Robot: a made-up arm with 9 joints. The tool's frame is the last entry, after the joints. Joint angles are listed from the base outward. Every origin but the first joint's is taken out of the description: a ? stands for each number. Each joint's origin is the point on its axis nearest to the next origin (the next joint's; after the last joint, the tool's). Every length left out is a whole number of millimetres.
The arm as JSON. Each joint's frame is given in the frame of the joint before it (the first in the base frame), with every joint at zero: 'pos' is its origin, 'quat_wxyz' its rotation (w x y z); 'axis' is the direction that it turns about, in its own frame. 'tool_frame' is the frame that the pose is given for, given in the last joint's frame.
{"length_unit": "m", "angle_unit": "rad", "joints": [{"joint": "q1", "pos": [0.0, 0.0, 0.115], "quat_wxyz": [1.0, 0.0, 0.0, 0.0], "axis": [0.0, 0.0, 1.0]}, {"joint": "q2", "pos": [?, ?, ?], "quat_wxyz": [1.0, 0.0, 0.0, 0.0], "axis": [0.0, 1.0, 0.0]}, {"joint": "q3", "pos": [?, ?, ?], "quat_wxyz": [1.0, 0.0, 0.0, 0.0], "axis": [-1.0, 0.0, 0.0]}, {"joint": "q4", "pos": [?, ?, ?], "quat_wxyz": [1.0, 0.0, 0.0, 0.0], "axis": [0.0, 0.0, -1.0]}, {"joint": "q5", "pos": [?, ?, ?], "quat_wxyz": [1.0, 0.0, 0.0, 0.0], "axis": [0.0, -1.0, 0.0]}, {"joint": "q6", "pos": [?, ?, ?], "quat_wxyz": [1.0, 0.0, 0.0, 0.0], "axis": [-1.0, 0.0, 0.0]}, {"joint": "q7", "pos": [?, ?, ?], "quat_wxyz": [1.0, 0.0, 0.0, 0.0], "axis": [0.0, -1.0, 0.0]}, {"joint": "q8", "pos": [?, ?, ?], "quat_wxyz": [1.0, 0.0, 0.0, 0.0], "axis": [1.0, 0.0, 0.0]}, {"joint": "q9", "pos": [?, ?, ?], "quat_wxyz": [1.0, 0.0, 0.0, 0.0], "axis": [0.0, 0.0, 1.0]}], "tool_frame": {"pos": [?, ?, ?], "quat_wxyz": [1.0, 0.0, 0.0, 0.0]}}
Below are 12 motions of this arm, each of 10 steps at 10 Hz.
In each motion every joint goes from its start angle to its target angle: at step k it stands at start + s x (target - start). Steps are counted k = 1, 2, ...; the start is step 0. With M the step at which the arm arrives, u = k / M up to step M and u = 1 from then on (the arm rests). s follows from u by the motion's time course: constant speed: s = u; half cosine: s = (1 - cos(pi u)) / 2; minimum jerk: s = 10 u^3 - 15 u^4 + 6 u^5.
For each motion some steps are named. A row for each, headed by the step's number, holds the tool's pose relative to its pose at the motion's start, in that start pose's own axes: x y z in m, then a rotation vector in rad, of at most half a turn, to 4 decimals.
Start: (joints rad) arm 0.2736 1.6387 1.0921 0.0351 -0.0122 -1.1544 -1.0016 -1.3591 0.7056
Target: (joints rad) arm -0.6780 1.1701 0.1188 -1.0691 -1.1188 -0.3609 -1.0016 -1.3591 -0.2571
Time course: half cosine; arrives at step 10
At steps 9, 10:
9: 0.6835 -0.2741 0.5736 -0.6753 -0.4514 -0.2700
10: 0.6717 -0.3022 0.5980 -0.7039 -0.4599 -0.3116

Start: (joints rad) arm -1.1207 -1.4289 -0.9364 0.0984 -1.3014 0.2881 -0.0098 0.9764 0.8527
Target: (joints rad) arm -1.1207 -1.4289 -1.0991 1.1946 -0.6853 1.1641 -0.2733 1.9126 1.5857
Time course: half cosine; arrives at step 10
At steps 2, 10:
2: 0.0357 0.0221 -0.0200 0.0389 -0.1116 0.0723
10: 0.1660 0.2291 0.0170 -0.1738 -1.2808 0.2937

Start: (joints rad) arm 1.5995 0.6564 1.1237 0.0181 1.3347 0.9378 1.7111 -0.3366 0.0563
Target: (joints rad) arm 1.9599 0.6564 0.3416 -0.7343 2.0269 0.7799 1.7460 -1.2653 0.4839
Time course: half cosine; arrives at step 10
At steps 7, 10:
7: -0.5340 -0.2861 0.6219 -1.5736 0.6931 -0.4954
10: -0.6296 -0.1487 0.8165 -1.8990 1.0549 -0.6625

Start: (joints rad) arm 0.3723 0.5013 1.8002 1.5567 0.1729 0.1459 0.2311 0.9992 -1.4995
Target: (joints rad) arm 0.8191 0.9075 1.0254 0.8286 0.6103 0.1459 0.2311 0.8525 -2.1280
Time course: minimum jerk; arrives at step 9
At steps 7, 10:
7: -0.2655 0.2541 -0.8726 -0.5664 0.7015 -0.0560
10: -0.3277 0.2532 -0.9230 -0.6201 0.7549 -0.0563

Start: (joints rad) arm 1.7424 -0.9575 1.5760 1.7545 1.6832 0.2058 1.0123 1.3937 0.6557
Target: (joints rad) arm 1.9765 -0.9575 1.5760 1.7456 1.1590 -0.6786 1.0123 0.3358 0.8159
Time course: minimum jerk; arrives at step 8
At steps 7, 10:
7: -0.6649 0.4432 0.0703 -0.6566 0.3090 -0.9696
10: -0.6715 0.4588 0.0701 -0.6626 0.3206 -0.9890

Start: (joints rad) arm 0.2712 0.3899 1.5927 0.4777 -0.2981 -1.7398 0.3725 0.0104 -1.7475
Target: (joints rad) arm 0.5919 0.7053 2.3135 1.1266 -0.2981 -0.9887 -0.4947 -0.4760 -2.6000
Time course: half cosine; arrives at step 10
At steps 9, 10:
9: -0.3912 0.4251 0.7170 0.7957 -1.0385 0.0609
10: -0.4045 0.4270 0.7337 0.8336 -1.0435 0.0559

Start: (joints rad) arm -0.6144 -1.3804 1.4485 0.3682 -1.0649 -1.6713 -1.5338 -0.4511 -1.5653
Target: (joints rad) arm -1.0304 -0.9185 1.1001 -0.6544 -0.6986 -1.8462 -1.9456 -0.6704 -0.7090
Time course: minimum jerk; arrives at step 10
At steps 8, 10:
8: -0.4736 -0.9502 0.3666 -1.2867 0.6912 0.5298
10: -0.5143 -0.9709 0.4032 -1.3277 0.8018 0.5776

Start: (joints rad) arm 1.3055 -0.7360 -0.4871 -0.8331 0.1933 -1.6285 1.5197 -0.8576 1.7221
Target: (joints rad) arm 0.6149 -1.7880 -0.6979 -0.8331 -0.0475 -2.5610 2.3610 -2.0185 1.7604
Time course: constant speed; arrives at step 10
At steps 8, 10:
8: -0.3966 -0.2077 0.1710 -0.0124 0.9603 -0.2964
10: -0.4642 -0.2493 0.3362 0.0059 1.2828 -0.4135

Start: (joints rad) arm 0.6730 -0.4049 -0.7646 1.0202 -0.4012 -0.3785 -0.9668 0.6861 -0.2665
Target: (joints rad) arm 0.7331 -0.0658 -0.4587 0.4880 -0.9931 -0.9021 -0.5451 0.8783 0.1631
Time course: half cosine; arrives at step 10
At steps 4, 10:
4: -0.0959 -0.0632 -0.0627 0.1004 0.0268 0.0995
10: -0.3925 -0.2028 -0.1394 0.3811 -0.1395 0.1628

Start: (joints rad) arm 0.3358 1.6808 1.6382 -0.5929 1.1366 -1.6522 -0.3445 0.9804 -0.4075
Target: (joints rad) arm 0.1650 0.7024 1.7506 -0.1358 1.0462 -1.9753 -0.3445 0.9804 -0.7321
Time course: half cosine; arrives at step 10
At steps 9, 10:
9: -0.5087 0.4041 0.2952 -0.3042 -1.0126 0.1600
10: -0.5238 0.4111 0.2928 -0.3067 -1.0388 0.1670

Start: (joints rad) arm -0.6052 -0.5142 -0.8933 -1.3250 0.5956 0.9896 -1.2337 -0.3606 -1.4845
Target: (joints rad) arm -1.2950 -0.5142 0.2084 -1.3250 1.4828 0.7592 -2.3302 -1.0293 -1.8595
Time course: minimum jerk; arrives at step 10
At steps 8, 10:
8: 0.0628 -0.0761 0.0806 -1.2376 -0.9968 -0.0212
10: 0.0627 -0.0707 0.0795 -1.3100 -1.0413 0.0100

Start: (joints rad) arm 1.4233 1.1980 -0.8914 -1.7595 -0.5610 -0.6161 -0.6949 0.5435 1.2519
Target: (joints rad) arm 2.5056 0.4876 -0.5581 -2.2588 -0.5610 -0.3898 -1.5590 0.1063 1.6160
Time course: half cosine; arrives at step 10
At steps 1, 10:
1: -0.0247 0.0102 -0.0113 0.0391 0.0430 -0.0322
10: -0.2626 0.3081 0.1759 2.1459 1.5336 -0.8309

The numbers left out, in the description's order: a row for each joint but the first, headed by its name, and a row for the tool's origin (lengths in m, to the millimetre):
q2: -0.012 0.1 0.0
q3: -0.434 0.0 -0.083
q4: 0.0 0.103 0.251
q5: -0.018 -0.218 0.0
q6: 0.209 0.0 -0.376
q7: 0.0 -0.459 -0.01
q8: 0.266 0.0 0.024
q9: 0.0 -0.058 -0.275
tool: 0.04 0.076 0.0

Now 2 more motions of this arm.
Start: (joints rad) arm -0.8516 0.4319 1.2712 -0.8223 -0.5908 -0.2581 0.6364 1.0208 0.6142
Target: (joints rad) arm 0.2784 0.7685 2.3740 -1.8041 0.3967 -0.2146 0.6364 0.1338 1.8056
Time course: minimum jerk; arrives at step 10
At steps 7, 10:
7: 0.1046 -0.5743 -0.0118 0.4016 2.0842 1.3055
10: 0.0443 -0.7084 0.1288 0.7412 2.3363 1.2671

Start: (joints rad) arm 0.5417 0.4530 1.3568 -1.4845 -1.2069 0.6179 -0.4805 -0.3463 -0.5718
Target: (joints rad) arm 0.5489 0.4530 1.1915 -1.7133 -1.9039 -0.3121 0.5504 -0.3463 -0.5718
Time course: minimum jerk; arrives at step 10
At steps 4, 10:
4: -0.0011 0.1506 -0.0431 0.2765 -0.0906 0.0876
10: -0.1491 0.2194 -0.2183 0.8090 -0.0100 -0.1066

